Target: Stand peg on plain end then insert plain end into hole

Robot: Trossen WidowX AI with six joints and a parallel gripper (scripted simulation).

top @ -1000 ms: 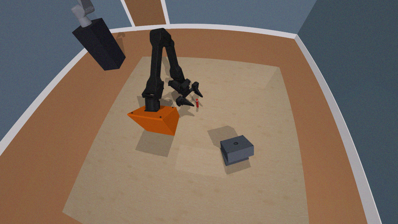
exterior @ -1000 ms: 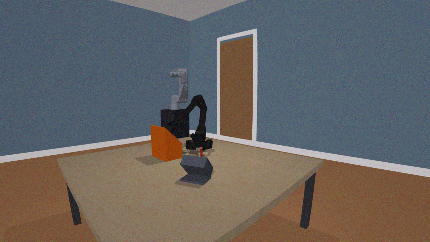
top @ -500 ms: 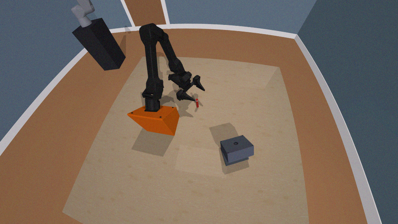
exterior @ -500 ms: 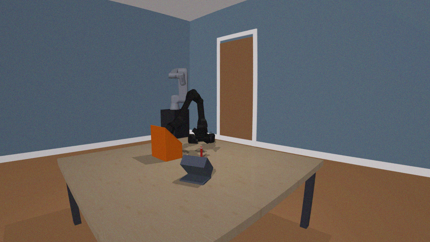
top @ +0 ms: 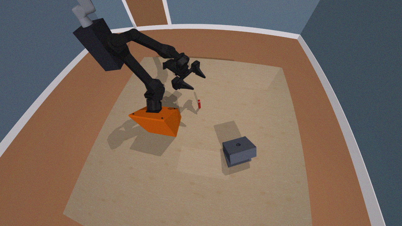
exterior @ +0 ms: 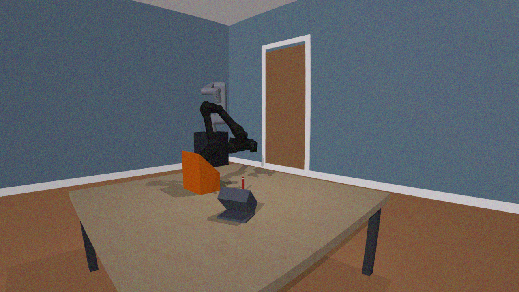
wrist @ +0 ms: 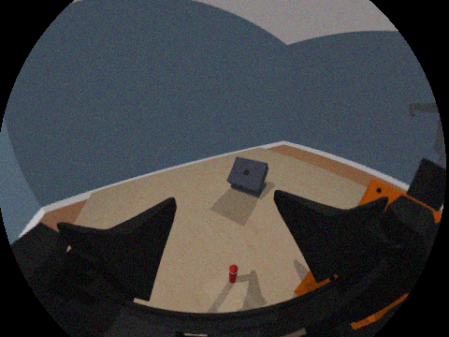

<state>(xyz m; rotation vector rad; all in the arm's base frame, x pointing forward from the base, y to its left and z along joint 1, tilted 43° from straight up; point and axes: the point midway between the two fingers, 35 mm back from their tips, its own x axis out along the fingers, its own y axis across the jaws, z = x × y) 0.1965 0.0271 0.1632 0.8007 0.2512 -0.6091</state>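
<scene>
The red peg lies 1 cm behind my gripper tip and 17 cm below it. The rest, counted from my gripper tip: grey sloped panel (19 cm ahead, 28 cm to the right, 16 cm below).
</scene>
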